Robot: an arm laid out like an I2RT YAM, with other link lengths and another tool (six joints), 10 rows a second.
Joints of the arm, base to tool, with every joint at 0 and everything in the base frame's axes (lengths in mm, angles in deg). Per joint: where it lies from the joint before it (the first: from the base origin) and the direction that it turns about. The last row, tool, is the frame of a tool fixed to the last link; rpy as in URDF.
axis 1: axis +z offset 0 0 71.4
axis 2: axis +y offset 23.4 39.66 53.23
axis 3: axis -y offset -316.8 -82.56 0
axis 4: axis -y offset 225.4 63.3 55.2
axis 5: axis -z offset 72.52 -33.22 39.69
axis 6: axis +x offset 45.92 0 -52.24
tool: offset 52 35 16 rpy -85.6 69.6 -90
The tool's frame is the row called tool.
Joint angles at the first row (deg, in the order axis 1, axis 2, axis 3, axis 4, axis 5, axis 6):
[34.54, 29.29, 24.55, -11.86, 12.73, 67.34]
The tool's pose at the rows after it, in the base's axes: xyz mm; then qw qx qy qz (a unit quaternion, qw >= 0):
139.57 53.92 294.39 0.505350 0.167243 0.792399 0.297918
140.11 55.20 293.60 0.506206 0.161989 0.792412 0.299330
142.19 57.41 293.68 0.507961 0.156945 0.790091 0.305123
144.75 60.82 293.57 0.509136 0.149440 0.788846 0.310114
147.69 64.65 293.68 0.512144 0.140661 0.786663 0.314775
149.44 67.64 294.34 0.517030 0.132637 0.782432 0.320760
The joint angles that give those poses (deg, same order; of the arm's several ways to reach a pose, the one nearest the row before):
[34.28, 29.36, 24.13, -10.28, 11.87, 67.07]
[33.94, 29.57, 23.73, -9.43, 11.13, 66.52]
[33.23, 30.29, 23.12, -7.39, 9.79, 66.07]
[32.96, 31.33, 22.52, -5.19, 8.72, 65.53]
[32.79, 32.57, 21.82, -2.52, 7.77, 64.79]
[32.73, 33.37, 21.09, 0.08, 7.00, 64.14]

